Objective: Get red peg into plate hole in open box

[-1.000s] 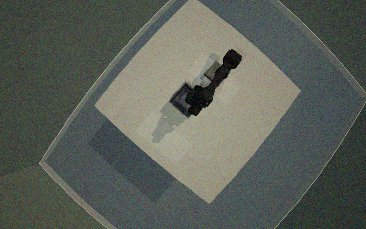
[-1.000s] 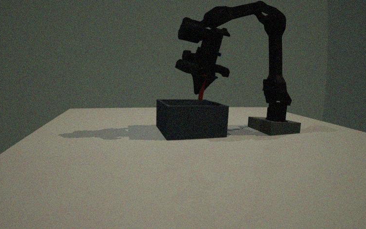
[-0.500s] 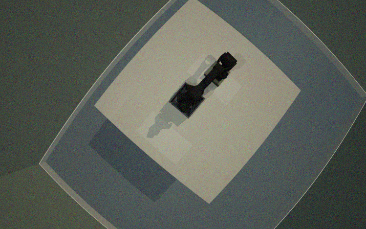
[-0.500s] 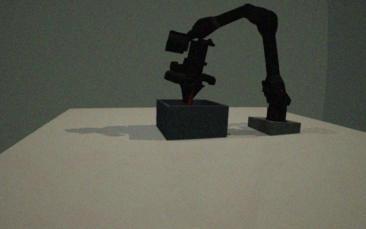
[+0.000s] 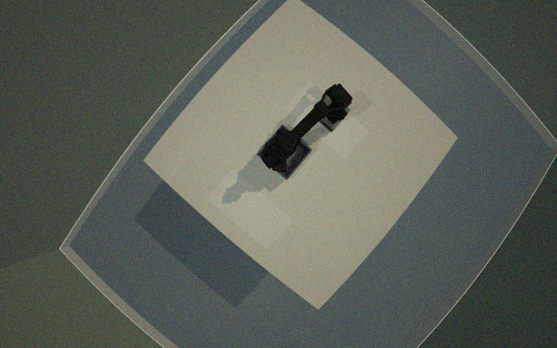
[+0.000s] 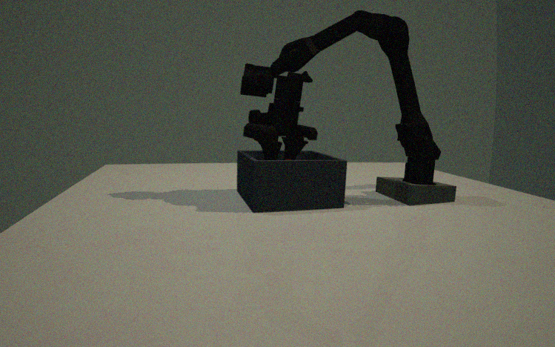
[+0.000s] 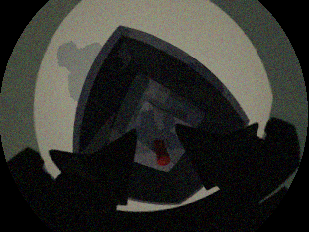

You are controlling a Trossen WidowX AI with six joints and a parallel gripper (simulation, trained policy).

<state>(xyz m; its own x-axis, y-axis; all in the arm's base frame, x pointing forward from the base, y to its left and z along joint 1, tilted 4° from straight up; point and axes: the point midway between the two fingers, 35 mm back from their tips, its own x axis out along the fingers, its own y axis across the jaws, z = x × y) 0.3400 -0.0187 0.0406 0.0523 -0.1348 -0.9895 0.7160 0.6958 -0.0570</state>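
Now: the red peg 2 cm to the left of my gripper tip, 2 cm behind it and 1 cm below it. The rest, counted from my gripper tip: dark box: 3 cm below, 2 cm to the left, 2 cm behind.
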